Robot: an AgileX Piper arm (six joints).
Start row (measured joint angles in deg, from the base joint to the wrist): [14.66 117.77 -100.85 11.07 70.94 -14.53]
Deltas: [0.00 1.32 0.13 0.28 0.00 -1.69]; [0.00 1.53 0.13 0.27 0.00 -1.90]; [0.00 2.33 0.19 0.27 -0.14 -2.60]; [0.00 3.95 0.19 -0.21 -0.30 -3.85]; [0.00 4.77 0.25 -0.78 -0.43 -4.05]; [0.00 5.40 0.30 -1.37 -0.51 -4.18]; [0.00 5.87 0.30 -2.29 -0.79 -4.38]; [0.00 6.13 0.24 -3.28 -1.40 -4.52]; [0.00 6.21 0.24 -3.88 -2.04 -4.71]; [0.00 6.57 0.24 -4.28 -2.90 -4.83]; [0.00 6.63 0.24 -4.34 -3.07 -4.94]
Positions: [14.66 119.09 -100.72 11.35 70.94 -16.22]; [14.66 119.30 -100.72 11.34 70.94 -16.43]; [14.66 120.10 -100.66 11.34 70.80 -17.13]; [14.66 121.72 -100.66 10.86 70.64 -18.38]; [14.66 122.54 -100.60 10.29 70.51 -18.58]; [14.66 123.17 -100.55 9.70 70.43 -18.71]; [14.66 123.64 -100.55 8.78 70.15 -18.91]; [14.66 123.90 -100.61 7.79 69.54 -19.05]; [14.66 123.98 -100.61 7.19 68.90 -19.24]; [14.66 124.34 -100.61 6.79 68.04 -19.36]; [14.66 124.40 -100.61 6.73 67.87 -19.47]
